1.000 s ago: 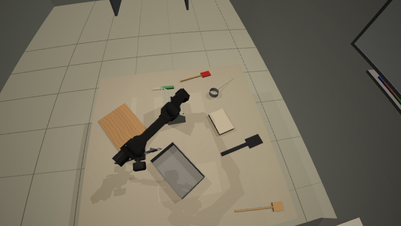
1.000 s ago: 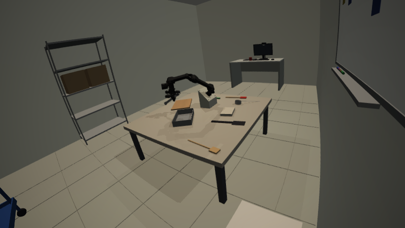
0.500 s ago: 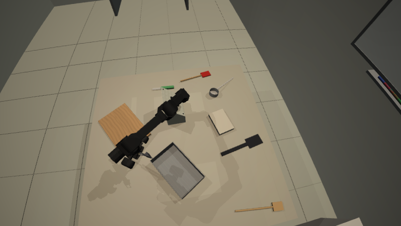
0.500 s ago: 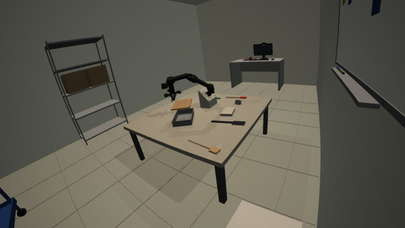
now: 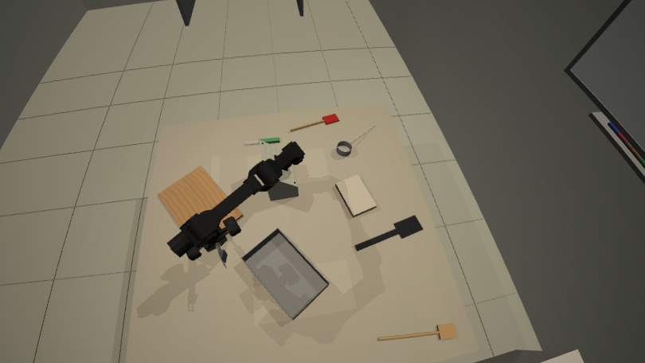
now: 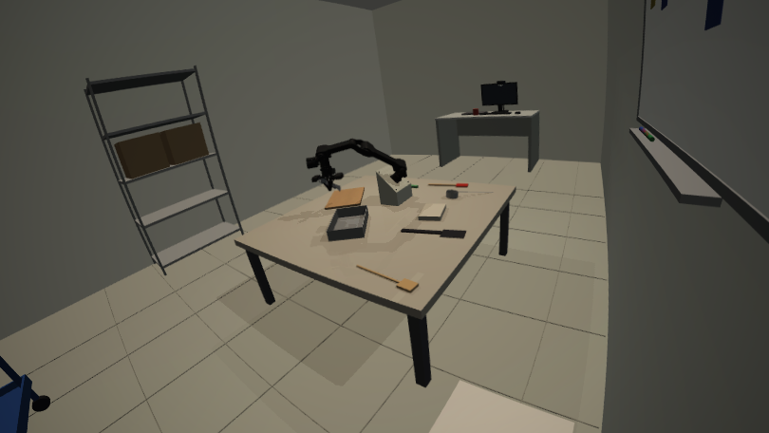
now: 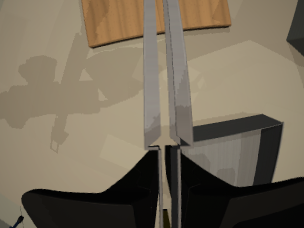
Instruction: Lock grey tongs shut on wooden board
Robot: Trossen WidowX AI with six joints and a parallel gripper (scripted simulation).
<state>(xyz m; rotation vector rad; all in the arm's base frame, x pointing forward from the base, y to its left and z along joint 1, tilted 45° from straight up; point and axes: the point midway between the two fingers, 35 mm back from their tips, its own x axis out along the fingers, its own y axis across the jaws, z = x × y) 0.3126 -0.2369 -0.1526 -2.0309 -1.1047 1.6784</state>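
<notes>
Right now my gripper tip is 270 mm past the wooden board, 130 mm to the left of it and 150 mm above it. Also, from my gripper tip: roasting tin: 120 mm ahead, 210 mm to the left, 130 mm below; block: 150 mm behind, 580 mm to the left, 150 mm below; green-handled tool: 570 mm behind, 200 mm to the left, 150 mm below.
</notes>
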